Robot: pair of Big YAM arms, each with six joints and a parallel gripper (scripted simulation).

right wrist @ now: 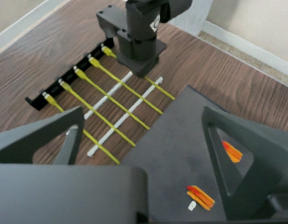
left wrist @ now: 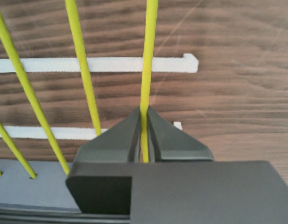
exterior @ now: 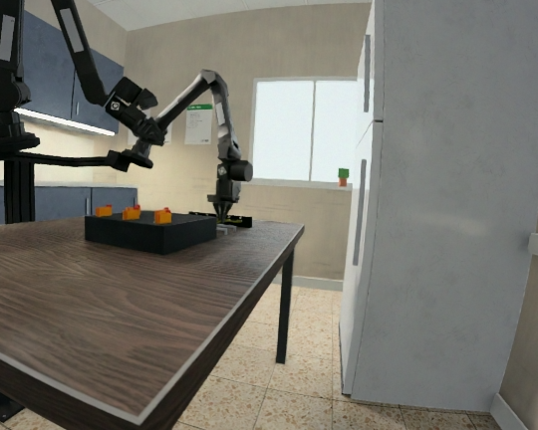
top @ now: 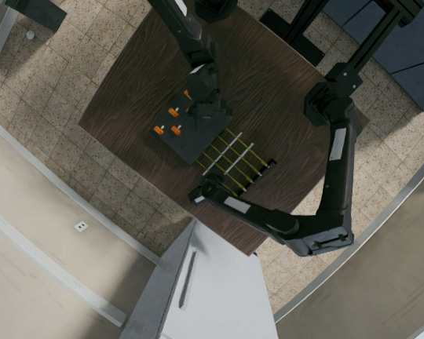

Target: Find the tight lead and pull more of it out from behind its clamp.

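The orange handle lies 17 cm ahead of my right hand, 16 cm to the right of it and 23 cm below it.
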